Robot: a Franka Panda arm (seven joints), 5 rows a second.
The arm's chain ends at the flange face. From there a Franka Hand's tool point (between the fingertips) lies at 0.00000 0.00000 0.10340 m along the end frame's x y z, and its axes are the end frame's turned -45 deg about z.
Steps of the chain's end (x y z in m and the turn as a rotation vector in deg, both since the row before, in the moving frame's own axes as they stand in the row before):
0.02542 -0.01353 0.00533 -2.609 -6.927 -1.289
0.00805 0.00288 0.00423 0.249 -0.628 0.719
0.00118 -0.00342 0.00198 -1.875 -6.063 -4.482
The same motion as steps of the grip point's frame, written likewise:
0.01535 0.00305 0.00447 3.053 -6.743 -1.289
0.00318 0.00661 0.00422 0.620 -0.268 0.719
-0.00705 -0.00652 0.00135 2.961 -5.613 -4.482

